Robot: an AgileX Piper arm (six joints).
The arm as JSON. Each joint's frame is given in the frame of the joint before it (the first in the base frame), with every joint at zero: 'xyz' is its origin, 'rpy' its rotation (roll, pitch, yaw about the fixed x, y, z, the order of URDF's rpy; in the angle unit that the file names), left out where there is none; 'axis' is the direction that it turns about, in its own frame. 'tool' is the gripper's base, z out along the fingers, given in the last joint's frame.
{
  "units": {
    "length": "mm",
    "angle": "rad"
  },
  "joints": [
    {
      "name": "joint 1",
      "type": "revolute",
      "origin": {
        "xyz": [
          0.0,
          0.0,
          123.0
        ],
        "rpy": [
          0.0,
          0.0,
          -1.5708
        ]
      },
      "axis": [
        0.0,
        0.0,
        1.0
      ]
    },
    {
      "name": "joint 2",
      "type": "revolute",
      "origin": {
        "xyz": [
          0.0,
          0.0,
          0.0
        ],
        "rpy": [
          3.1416,
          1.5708,
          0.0
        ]
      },
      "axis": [
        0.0,
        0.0,
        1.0
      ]
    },
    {
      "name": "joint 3",
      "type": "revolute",
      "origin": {
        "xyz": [
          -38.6,
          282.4,
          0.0
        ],
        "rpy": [
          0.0,
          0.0,
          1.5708
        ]
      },
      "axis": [
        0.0,
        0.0,
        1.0
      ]
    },
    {
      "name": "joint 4",
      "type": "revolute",
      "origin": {
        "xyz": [
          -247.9,
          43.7,
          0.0
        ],
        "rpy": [
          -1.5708,
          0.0,
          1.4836
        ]
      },
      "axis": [
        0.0,
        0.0,
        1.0
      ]
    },
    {
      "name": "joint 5",
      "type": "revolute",
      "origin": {
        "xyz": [
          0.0,
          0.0,
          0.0
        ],
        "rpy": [
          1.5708,
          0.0,
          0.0
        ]
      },
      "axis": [
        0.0,
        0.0,
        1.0
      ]
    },
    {
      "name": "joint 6",
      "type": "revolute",
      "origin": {
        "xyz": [
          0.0,
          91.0,
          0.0
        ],
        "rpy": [
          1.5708,
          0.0,
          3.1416
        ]
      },
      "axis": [
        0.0,
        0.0,
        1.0
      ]
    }
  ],
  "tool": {
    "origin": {
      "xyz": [
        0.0,
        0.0,
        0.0
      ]
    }
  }
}
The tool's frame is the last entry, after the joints.
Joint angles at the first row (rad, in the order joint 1, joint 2, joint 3, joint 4, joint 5, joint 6):
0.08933 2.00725 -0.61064 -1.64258 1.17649 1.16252
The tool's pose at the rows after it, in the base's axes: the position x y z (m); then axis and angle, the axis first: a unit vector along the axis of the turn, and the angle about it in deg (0 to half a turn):
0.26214, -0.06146, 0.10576, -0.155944, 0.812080, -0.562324, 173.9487
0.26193, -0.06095, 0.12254, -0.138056, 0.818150, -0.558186, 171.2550
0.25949, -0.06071, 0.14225, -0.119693, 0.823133, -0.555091, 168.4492
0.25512, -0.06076, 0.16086, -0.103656, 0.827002, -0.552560, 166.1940
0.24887, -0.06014, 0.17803, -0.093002, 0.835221, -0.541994, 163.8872
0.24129, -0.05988, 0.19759, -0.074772, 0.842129, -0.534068, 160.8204
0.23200, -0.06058, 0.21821, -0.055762, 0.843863, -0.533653, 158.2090
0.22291, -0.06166, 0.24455, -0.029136, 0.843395, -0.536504, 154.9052
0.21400, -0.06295, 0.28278, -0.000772, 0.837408, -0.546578, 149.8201
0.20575, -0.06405, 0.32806, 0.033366, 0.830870, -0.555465, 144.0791
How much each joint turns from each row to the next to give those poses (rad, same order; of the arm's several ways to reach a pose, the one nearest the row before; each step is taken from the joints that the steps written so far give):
-0.00596 -0.05444 0.00248 0.00181 -0.02063 -0.02413
-0.00001 -0.07230 0.00001 0.01583 -0.01637 -0.01460
0.00000 -0.08521 0.00225 0.01968 -0.01336 -0.02441
0.00000 -0.08211 0.00261 0.02421 -0.00903 -0.03275
0.00002 -0.08698 0.00562 0.03075 -0.02738 -0.04273
0.00000 -0.09456 0.00165 0.03189 -0.01861 -0.03473
0.00000 -0.09371 -0.00260 0.03065 0.00208 -0.04330
0.00000 -0.09949 -0.02427 0.03416 0.01392 -0.05194
-0.00002 -0.10978 -0.06045 0.01896 0.01776 -0.07069
0.00002 -0.08803 -0.10377 0.02238 0.01713 -0.07718

